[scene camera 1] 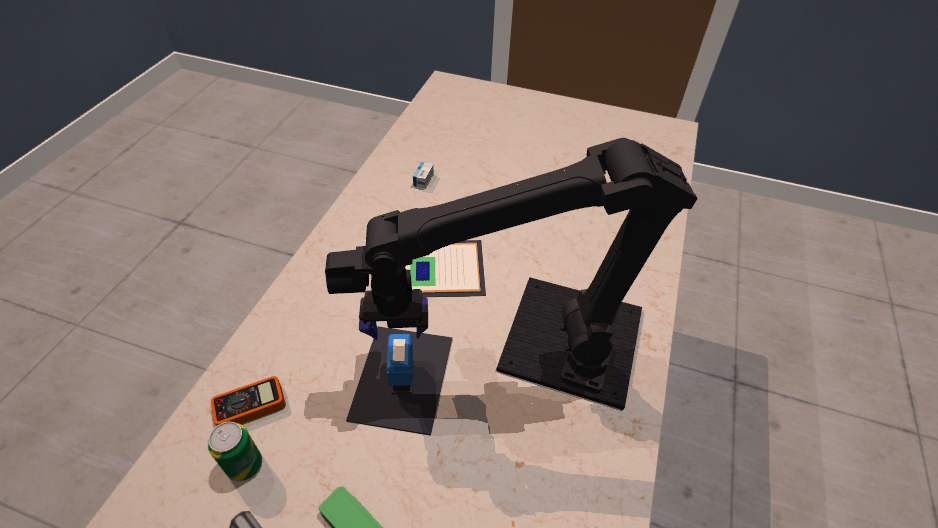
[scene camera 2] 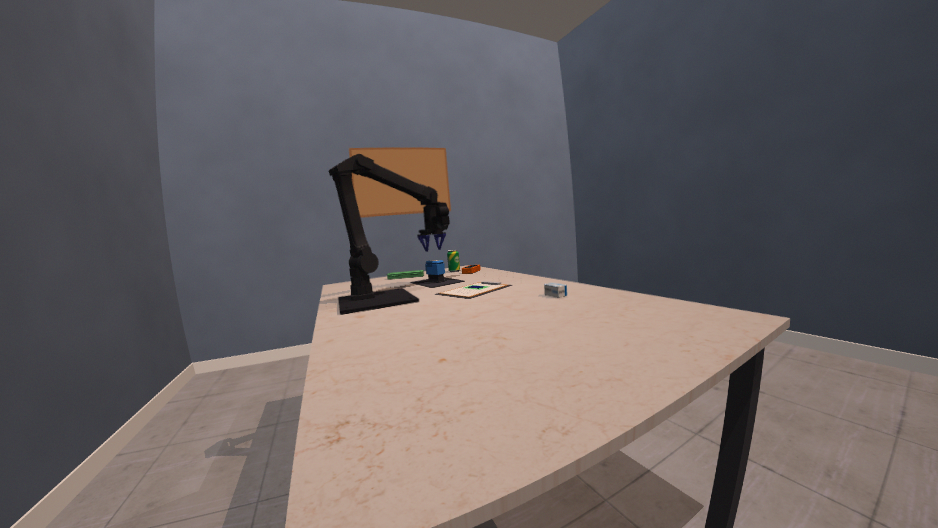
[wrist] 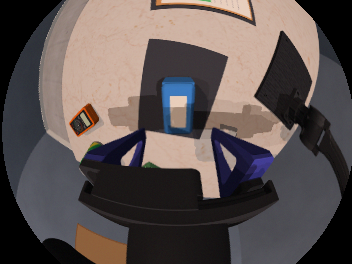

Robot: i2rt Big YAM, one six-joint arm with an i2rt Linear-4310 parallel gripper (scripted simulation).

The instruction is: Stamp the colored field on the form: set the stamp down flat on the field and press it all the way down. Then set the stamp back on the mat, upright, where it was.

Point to a form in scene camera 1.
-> At 457, 270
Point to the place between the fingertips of my gripper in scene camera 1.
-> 397, 336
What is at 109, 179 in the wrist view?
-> My gripper.
